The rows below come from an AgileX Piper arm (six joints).
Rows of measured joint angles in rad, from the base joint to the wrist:
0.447, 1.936, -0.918, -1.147, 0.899, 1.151
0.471, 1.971, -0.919, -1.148, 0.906, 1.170
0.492, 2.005, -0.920, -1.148, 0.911, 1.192
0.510, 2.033, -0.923, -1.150, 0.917, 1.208
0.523, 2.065, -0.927, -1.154, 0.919, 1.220
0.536, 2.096, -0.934, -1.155, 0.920, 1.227
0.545, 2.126, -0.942, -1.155, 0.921, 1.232
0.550, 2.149, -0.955, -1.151, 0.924, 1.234
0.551, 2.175, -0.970, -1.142, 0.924, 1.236
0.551, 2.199, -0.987, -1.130, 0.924, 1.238
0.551, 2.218, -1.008, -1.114, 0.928, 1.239
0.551, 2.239, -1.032, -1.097, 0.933, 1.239
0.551, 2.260, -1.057, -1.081, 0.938, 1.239
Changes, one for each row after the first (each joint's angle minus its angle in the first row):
0.024, 0.035, -0.001, -0.001, 0.007, 0.019
0.045, 0.069, -0.002, -0.001, 0.012, 0.041
0.063, 0.097, -0.005, -0.003, 0.018, 0.057
0.076, 0.129, -0.009, -0.007, 0.020, 0.069
0.089, 0.160, -0.016, -0.008, 0.021, 0.076
0.098, 0.190, -0.024, -0.008, 0.022, 0.081
0.103, 0.213, -0.037, -0.004, 0.025, 0.083
0.104, 0.239, -0.052, 0.005, 0.025, 0.085
0.104, 0.263, -0.069, 0.017, 0.025, 0.087
0.104, 0.282, -0.090, 0.033, 0.029, 0.088
0.104, 0.303, -0.114, 0.050, 0.034, 0.088
0.104, 0.324, -0.139, 0.066, 0.039, 0.088

